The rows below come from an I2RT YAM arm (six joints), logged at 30 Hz.
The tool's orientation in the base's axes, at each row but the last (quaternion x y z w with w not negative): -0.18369, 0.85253, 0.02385, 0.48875; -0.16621, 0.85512, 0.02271, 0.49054; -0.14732, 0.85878, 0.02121, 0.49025; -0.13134, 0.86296, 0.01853, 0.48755; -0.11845, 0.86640, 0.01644, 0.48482; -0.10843, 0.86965, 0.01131, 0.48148; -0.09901, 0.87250, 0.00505, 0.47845
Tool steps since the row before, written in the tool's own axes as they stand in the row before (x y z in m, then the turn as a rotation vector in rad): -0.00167, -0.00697, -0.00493, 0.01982, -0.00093, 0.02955; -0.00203, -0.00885, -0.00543, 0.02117, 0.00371, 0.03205; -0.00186, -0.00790, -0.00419, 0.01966, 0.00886, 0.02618; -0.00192, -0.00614, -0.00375, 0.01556, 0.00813, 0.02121; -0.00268, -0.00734, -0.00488, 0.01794, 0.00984, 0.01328; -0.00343, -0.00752, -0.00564, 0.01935, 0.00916, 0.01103; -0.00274, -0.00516, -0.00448, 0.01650, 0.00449, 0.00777
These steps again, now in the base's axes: -0.00096, -0.00709, 0.00494, 0.01567, -0.00010, -0.03196; -0.00086, -0.00892, 0.00563, 0.01570, 0.00443, -0.03497; -0.00045, -0.00788, 0.00460, 0.01010, 0.00864, -0.03121; -0.00069, -0.00612, 0.00418, 0.00813, 0.00799, -0.02506; -0.00111, -0.00732, 0.00548, -0.00007, 0.00807, -0.02302; -0.00145, -0.00743, 0.00654, -0.00254, 0.00687, -0.02294; -0.00139, -0.00506, 0.00516, -0.00294, 0.00244, -0.01839
